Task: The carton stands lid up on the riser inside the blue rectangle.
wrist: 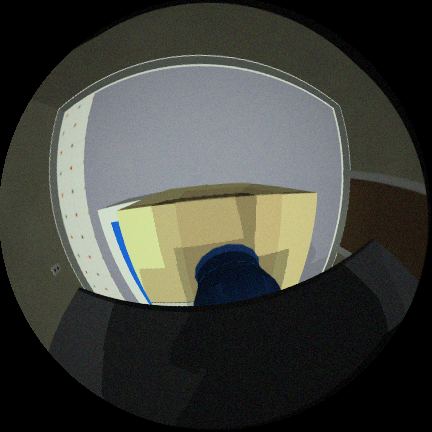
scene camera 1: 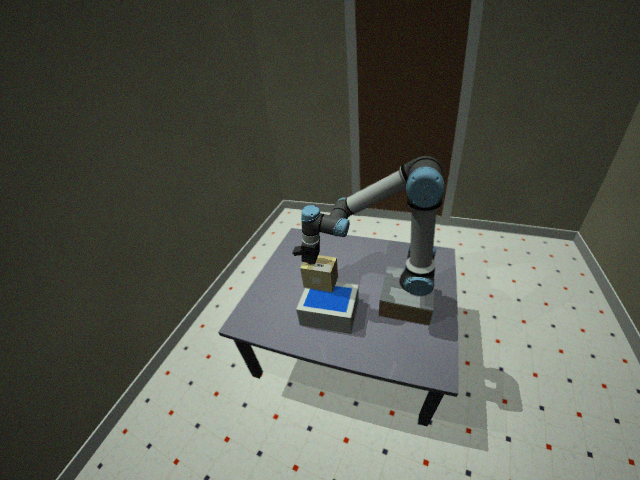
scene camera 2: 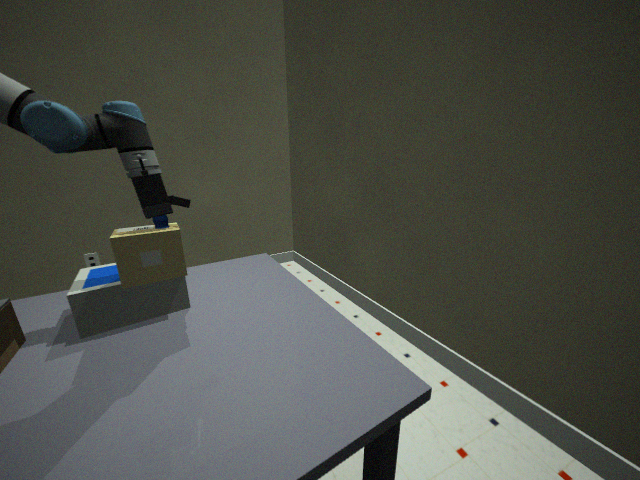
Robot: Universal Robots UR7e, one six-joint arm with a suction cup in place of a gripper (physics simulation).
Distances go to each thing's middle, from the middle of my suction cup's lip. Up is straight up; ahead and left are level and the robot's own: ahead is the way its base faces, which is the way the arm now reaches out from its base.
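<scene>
Counted from my suction cup: tan carton [scene camera 2: 143, 254], 8 cm below, 3 cm behind; riser [scene camera 2: 98, 303], 20 cm below, 9 cm behind, 8 cm to the left.
</scene>
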